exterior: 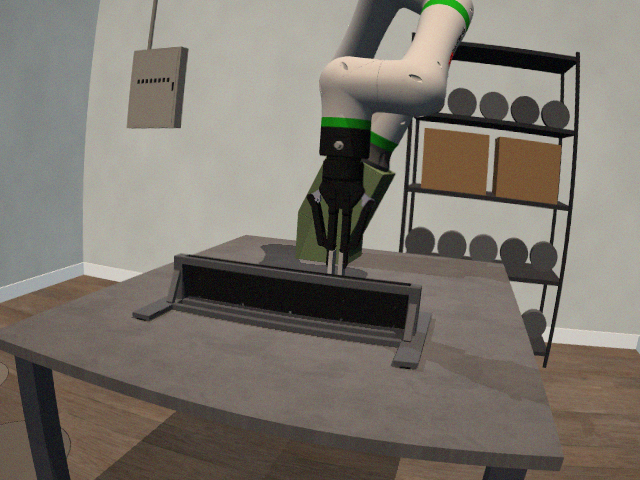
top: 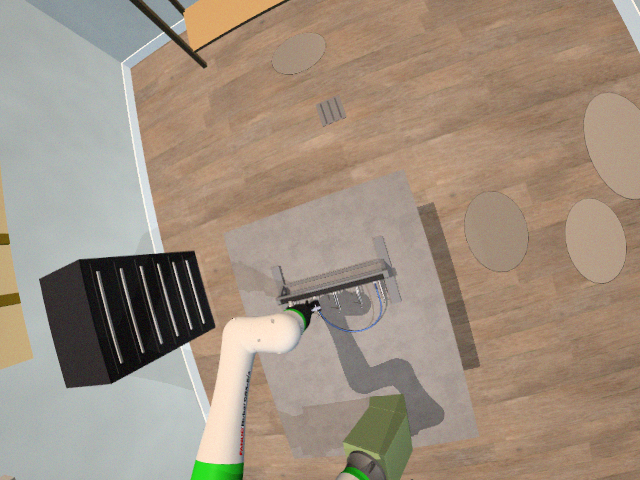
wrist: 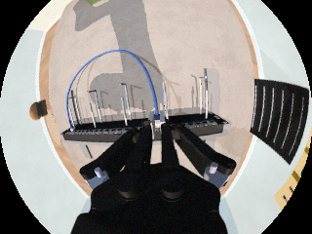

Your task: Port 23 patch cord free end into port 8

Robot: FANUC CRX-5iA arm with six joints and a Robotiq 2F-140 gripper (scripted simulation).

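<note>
Now: the plug 10 mm ahead of my hand and 30 mm below it.
</note>
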